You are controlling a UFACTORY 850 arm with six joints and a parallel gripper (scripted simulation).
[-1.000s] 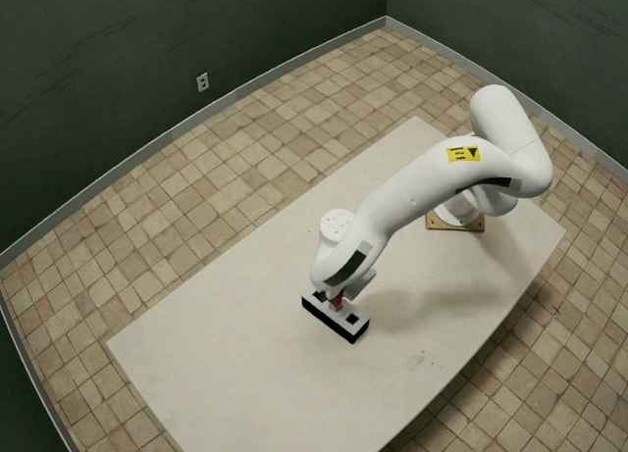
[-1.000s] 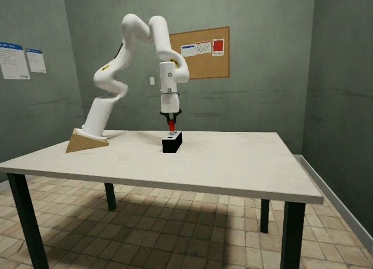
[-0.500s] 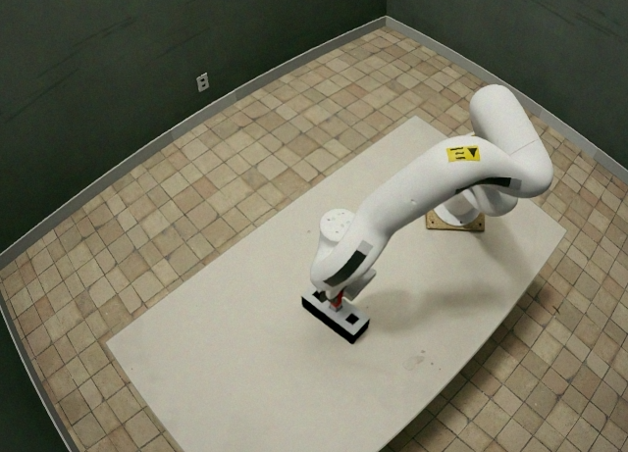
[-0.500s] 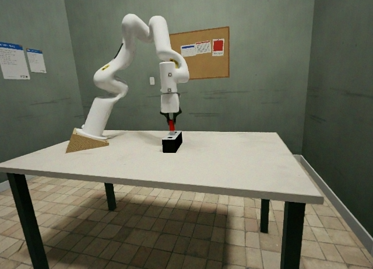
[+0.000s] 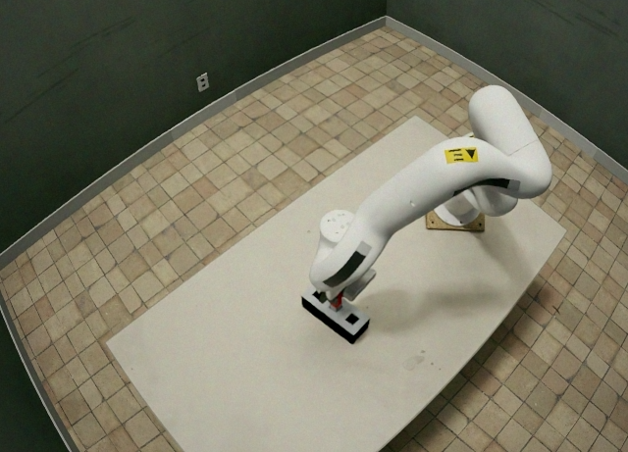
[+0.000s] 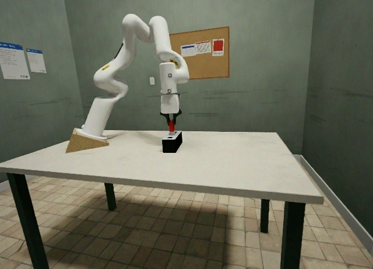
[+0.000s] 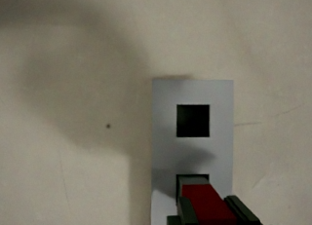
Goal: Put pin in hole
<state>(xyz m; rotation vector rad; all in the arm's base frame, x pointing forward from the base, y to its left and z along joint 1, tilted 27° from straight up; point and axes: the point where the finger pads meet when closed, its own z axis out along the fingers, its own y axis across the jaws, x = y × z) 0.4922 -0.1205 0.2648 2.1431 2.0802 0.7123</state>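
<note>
Right now my hand is 2 cm above the pin. The rest, counted from my hand: black block: 11 cm below.
</note>
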